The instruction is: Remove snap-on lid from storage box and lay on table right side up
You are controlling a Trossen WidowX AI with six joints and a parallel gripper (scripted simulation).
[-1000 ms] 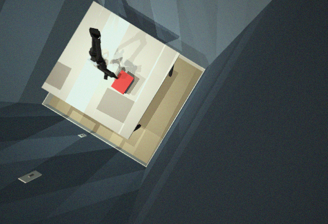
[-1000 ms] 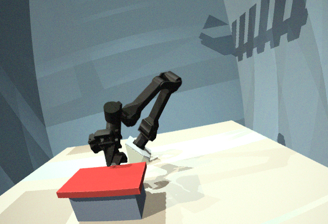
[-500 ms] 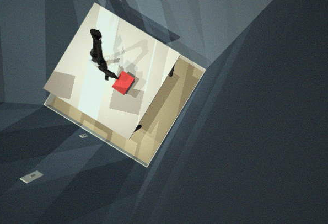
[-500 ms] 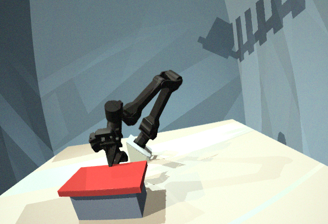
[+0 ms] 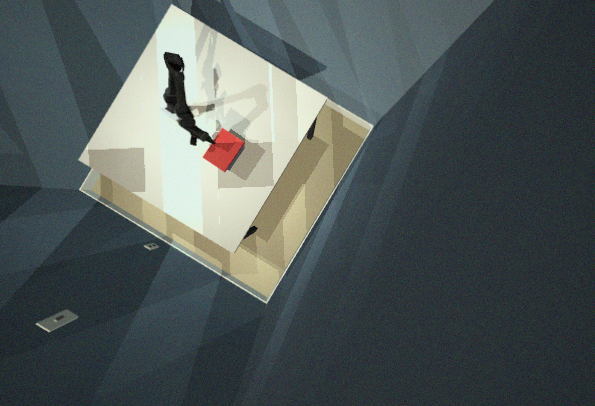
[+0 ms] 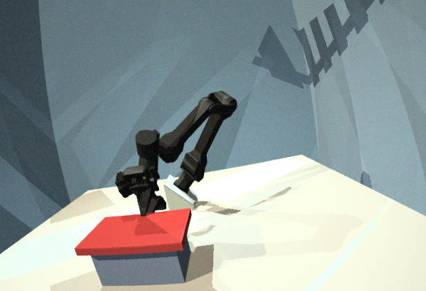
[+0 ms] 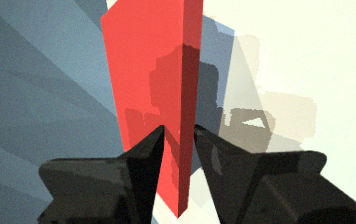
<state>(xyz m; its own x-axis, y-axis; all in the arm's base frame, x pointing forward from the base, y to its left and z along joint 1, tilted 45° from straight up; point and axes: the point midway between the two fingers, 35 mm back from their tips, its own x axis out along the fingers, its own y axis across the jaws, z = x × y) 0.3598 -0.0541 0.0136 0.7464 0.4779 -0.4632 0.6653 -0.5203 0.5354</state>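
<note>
Right now my gripper tip is 7 cm short of the red lid. The rest, counted from my gripper tip: grey-blue storage box 7 cm ahead, 5 cm below.
</note>
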